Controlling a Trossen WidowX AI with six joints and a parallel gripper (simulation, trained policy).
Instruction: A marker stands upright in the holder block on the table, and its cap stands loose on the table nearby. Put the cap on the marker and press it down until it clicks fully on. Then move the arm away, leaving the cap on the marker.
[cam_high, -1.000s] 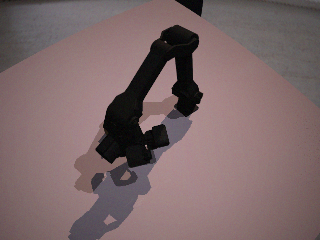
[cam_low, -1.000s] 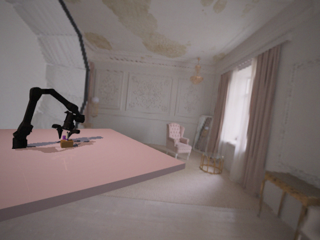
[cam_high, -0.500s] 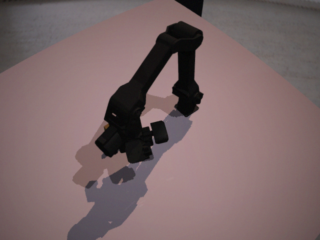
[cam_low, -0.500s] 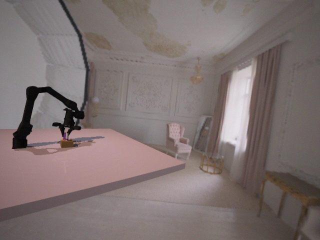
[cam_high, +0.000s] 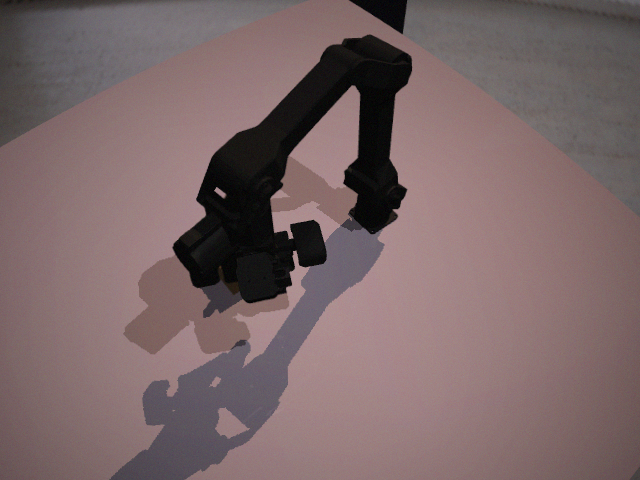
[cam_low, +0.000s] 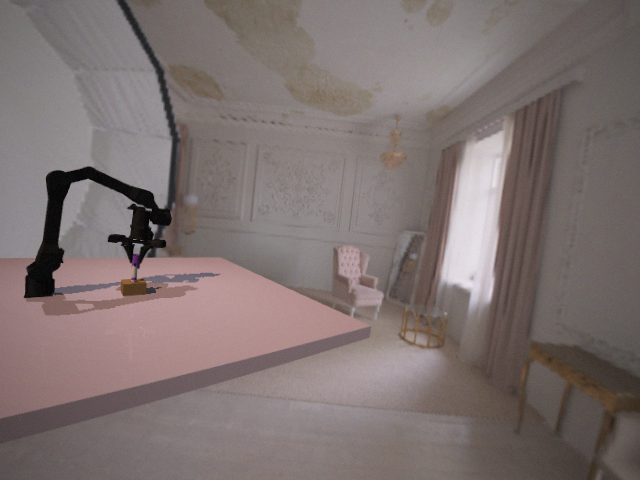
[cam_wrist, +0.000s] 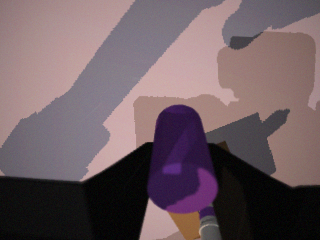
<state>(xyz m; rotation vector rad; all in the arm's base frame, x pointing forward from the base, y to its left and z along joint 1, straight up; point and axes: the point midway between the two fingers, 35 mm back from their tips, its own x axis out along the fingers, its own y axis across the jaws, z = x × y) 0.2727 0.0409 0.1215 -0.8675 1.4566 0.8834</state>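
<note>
The brown holder block lies 1 cm behind my gripper tip, 9 cm to the right of it and 7 cm below it. Round my gripper tip: purple cap (1 cm above).
</note>
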